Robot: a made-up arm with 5 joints.
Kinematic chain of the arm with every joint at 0, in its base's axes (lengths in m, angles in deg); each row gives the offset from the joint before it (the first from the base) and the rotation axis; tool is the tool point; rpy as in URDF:
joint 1: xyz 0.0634 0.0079 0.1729 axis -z
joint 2: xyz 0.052 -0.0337 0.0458 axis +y
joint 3: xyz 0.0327 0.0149 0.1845 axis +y
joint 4: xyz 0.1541 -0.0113 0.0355 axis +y
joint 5: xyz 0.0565 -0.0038 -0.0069 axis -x
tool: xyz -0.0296 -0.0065 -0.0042 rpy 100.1 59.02 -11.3
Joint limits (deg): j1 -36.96..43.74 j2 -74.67..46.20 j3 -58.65..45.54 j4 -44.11..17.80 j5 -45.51..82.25
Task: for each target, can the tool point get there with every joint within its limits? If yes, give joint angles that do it. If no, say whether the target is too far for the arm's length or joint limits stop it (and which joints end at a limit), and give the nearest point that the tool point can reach.
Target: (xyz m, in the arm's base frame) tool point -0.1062 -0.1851 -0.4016
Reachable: no: too far | nearest point 0.2008 -0.1776 0.1401 | short by 0.623 m
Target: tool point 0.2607 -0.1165 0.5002
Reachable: yes | joints 22.52 -5.03 -14.13 -26.92 -12.72
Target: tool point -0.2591 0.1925 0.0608
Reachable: no: joint limits stop it (at a limit: joint 2, joint 3, joint 4, joint 5) | nearest point -0.1782 0.1462 0.3890 | short by 0.341 m
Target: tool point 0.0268 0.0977 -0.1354
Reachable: no: joint limits stop it (at a limit: joint 1, joint 2, joint 3, joint 5) | nearest point 0.2613 0.1124 0.1427 | short by 0.364 m
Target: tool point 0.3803 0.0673 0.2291
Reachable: yes | joints -18.03 33.94 19.68 -16.78 35.61
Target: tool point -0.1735 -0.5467 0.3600
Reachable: no: too far | nearest point -0.1317 -0.1909 0.3936 | short by 0.360 m
